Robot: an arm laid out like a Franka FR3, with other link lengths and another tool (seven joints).
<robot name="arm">
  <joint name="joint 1" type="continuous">
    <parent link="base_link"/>
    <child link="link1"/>
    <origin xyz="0 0 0.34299" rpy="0 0 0"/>
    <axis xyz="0 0 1"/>
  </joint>
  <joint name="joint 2" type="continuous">
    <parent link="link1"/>
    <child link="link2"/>
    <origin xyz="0 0 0" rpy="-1.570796 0 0"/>
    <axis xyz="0 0 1"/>
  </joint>
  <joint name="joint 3" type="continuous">
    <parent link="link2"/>
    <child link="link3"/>
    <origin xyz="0 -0.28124 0" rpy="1.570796 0 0"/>
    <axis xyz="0 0 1"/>
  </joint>
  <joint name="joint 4" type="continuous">
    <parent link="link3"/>
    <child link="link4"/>
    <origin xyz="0.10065 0 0" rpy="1.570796 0 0"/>
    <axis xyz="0 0 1"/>
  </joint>
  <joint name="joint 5" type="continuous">
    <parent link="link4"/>
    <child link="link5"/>
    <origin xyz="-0.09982 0.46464 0" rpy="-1.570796 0 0"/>
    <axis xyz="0 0 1"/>
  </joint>
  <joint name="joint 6" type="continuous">
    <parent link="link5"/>
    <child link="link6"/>
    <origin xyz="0 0 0" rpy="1.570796 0 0"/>
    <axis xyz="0 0 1"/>
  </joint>
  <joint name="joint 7" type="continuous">
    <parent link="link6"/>
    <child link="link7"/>
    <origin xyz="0.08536 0 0" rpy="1.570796 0 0"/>
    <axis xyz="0 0 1"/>
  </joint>
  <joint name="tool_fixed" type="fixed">
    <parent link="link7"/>
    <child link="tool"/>
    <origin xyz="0.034 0.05 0.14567" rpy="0 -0.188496 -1.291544"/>
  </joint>
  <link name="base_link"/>
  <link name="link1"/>
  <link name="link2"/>
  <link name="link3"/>
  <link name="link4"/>
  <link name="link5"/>
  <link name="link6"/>
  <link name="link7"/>
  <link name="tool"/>
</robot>
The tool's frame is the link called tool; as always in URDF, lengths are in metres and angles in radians. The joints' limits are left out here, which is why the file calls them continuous.
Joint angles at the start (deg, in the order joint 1, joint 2, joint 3, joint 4, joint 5, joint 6, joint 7): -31.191, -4.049, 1.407, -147.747, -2.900, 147.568, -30.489
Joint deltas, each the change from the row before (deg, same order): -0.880, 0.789, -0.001, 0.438, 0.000, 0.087, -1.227; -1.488, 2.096, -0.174, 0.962, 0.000, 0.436, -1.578; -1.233, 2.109, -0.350, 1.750, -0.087, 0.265, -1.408; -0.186, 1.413, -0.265, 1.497, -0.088, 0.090, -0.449; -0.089, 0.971, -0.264, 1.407, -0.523, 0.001, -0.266; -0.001, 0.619, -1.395, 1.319, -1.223, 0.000, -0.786; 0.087, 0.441, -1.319, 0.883, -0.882, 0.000, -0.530; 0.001, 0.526, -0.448, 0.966, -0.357, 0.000, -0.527; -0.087, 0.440, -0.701, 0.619, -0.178, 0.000, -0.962; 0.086, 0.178, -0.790, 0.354, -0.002, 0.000, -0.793; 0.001, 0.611, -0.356, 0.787, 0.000, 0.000, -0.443
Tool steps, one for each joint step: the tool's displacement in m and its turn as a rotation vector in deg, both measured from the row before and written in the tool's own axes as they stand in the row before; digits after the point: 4 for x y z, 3 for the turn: -0.0067, -0.0011, 0.0057, 0.214, 0.054, -0.405; -0.0120, -0.0034, 0.0151, 0.707, 0.221, -0.083; -0.0148, 0.0021, 0.0099, 0.167, -0.023, 0.060; -0.0061, 0.0056, 0.0034, -0.143, -0.111, -0.044; -0.0062, 0.0066, -0.0003, -0.355, -0.442, -0.285; -0.0166, 0.0028, -0.0010, -0.376, -1.029, -0.355; -0.0141, -0.0001, 0.0005, -0.107, -0.779, -0.027; -0.0069, 0.0037, -0.0008, -0.329, -0.445, -0.315; -0.0085, -0.0003, 0.0017, -0.077, -0.289, -0.324; -0.0075, -0.0014, 0.0009, -0.067, -0.200, -0.087; -0.0051, 0.0020, 0.0014, -0.099, -0.179, -0.078
